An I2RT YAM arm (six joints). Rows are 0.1 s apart.
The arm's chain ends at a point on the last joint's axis. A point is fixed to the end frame.
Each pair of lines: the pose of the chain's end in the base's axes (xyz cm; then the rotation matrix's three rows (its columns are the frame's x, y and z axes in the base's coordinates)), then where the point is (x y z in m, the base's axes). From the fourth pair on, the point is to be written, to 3 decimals.
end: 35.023, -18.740, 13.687; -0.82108, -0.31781, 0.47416; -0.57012, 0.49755, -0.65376; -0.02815, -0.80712, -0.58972
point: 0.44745 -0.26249 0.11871
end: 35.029, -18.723, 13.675; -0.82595, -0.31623, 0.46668; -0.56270, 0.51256, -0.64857; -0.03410, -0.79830, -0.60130
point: 0.44681 -0.26285 0.11711
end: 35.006, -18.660, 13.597; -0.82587, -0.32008, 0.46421; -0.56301, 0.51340, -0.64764; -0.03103, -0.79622, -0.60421
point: 0.44652 -0.26215 0.11579
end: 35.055, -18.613, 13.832; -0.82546, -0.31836, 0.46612; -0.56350, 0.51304, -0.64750; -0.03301, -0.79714, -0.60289
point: 0.447 -0.262 0.118
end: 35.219, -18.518, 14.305; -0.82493, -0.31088, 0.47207; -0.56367, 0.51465, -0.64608; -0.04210, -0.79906, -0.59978
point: 0.449 -0.261 0.124
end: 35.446, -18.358, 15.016; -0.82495, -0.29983, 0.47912; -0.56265, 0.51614, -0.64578; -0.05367, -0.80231, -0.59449
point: 0.451 -0.259 0.132
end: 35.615, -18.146, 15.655; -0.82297, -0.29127, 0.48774; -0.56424, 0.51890, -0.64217; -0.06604, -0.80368, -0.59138
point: 0.453 -0.257 0.139
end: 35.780, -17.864, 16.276; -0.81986, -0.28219, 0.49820; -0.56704, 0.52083, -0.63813; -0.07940, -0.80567, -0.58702
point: 0.456 -0.253 0.147
